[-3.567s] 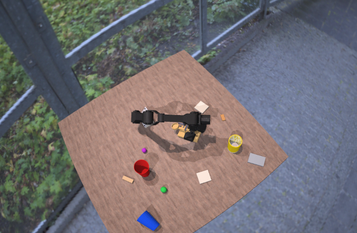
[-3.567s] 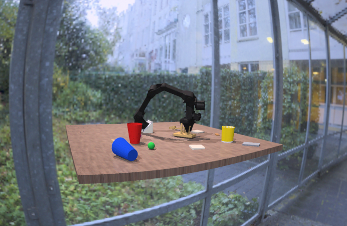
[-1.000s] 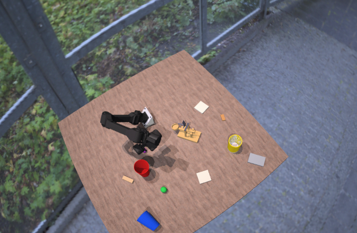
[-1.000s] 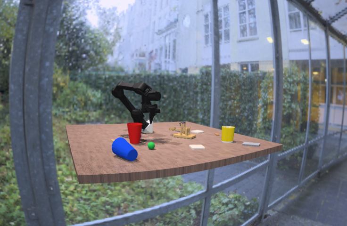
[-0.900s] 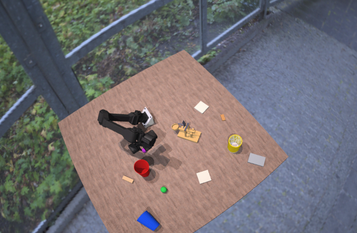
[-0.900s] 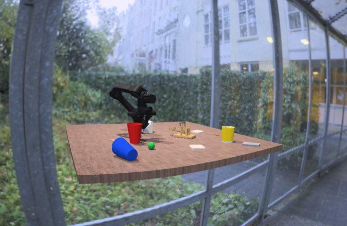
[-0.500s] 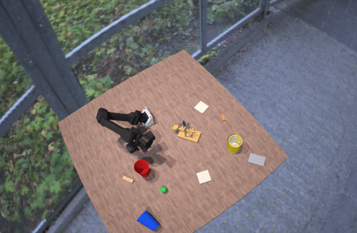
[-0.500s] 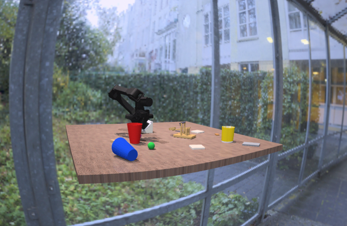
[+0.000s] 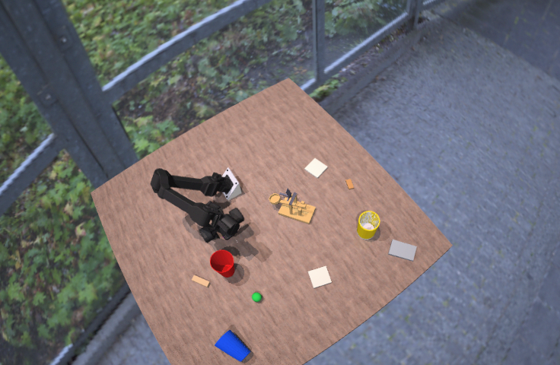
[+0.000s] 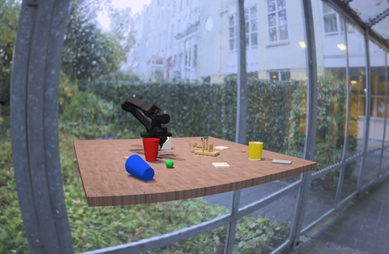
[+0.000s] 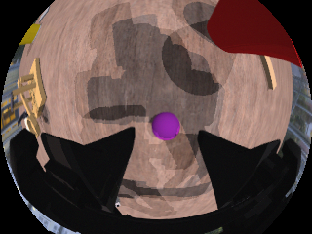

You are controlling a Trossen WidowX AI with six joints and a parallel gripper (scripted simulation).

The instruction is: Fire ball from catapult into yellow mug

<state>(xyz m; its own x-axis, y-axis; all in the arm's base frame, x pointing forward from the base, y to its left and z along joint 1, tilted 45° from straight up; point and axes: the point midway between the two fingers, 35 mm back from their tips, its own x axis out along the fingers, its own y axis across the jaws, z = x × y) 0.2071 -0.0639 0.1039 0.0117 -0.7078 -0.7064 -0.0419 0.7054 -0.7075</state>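
The purple ball is 20 mm below my gripper tip. Also, from my gripper tip: wooden catapult 20 mm ahead, 300 mm to the left, 10 mm above; then red cup 140 mm ahead, 70 mm to the right, 10 mm below; then green ball 310 mm ahead, 30 mm to the right, 20 mm below.
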